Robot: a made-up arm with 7 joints.
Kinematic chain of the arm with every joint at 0, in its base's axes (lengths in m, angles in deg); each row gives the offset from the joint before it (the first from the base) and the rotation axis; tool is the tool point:
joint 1: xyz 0 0 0.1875 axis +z
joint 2: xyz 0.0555 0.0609 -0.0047 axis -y
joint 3: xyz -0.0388 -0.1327 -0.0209 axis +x
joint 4: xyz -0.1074 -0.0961 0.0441 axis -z
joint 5: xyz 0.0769 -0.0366 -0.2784 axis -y
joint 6: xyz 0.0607 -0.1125 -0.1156 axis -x
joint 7: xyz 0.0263 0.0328 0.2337 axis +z
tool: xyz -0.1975 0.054 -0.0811
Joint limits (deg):
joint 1: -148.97..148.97
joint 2: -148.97..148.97
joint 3: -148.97..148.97
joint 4: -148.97..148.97
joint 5: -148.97..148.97
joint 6: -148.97..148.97
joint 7: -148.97..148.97
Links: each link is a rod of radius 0.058 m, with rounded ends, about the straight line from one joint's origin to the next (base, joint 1, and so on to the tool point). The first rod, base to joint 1, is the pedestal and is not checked.
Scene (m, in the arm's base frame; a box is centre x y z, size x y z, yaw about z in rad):
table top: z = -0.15
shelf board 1: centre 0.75 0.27 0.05 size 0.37 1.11 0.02 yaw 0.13
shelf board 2: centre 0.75 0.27 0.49 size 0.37 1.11 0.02 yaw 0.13
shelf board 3: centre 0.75 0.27 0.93 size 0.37 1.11 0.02 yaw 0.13
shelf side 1: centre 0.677 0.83 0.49 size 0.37 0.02 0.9 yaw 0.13
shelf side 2: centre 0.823 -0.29 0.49 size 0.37 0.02 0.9 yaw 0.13
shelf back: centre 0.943 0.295 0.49 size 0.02 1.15 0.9 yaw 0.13
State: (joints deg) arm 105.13 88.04 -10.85 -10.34 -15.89 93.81 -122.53
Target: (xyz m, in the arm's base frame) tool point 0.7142 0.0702 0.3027
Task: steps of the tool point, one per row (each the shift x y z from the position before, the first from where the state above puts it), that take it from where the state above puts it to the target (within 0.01 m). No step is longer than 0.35 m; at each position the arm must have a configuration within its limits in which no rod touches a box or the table.
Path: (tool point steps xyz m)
1: 0.3000 -0.0860 0.0310
2: 0.2340 -0.2184 0.0223
3: 0.1116 -0.3072 0.0094

